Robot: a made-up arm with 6 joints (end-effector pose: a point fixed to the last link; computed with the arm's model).
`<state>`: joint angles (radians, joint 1 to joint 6).
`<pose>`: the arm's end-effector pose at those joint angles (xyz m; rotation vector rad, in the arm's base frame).
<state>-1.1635 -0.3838 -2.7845 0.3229 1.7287 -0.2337</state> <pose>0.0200 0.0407 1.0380 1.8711 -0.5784 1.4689</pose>
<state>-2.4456 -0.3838 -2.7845 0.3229 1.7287 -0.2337</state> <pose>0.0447 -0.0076 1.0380 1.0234 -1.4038 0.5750</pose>
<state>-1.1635 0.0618 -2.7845 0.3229 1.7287 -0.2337</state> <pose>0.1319 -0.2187 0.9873 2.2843 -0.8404 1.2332</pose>
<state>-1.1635 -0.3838 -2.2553 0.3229 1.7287 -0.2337</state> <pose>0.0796 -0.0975 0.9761 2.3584 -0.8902 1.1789</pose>
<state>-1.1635 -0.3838 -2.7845 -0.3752 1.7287 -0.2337</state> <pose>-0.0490 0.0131 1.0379 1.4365 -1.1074 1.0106</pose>
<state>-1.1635 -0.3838 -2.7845 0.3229 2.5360 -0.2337</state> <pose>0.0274 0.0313 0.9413 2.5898 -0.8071 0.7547</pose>
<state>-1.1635 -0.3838 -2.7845 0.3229 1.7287 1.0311</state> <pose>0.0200 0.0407 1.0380 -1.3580 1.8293 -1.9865</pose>
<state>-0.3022 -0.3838 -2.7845 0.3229 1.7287 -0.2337</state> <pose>-0.0179 0.0417 1.0380 2.2402 0.2948 1.9659</pose>
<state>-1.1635 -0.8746 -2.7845 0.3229 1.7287 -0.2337</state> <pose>-0.0998 0.3184 0.9475 1.3908 -0.3001 1.6334</pose>
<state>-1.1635 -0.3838 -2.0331 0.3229 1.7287 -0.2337</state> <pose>0.0994 -0.1432 0.9283 2.5484 -1.0233 1.0179</pose>
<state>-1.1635 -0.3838 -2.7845 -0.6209 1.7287 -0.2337</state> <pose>-0.0756 0.0155 1.0376 1.2638 -1.2554 0.8395</pose>
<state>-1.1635 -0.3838 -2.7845 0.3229 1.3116 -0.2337</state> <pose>-0.0027 0.0666 1.0761 1.4425 -0.4428 1.7265</pose>
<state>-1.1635 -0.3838 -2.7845 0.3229 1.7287 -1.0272</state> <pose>0.0200 0.0407 1.0380 1.7866 0.1738 0.9284</pose>
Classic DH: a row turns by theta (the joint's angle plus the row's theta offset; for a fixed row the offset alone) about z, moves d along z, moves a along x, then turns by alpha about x. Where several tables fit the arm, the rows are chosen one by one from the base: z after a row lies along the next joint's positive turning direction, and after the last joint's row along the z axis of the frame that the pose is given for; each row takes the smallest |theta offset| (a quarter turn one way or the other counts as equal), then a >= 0, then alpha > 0; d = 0 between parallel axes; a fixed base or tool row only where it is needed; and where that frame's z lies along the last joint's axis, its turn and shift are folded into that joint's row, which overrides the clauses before.
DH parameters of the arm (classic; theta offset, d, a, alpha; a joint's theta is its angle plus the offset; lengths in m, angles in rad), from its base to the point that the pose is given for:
joint 1: 0 0.389 0 -1.5708
joint 2: -1.3853 0 0.347 0
joint 3: 1.3853 0 0.056 -1.5708
joint 4: 0 0.248 0 1.5708
joint 5: 0 0 0.076 -1.5708
joint 6: 0 0.098 0 0

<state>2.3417 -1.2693 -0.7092 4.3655 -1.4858 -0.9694</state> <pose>0.0336 -0.1751 0.6419 2.1836 0.4438 -1.5757</pose>
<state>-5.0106 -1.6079 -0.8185 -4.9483 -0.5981 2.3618</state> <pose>0.0454 -0.2427 0.7112 0.3568 0.7912 1.5202</pose>
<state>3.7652 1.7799 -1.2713 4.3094 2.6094 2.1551</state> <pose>-0.3138 -0.0952 0.0298 0.6793 -0.6739 -1.5518</pose>
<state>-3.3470 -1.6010 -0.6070 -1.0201 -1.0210 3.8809</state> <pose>0.1999 -0.1490 0.6790 -0.4621 -1.1622 2.8090</pose>
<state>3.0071 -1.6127 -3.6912 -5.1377 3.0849 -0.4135</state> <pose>0.4451 -0.1351 0.3339 0.7375 -0.7732 -1.5247</pose>
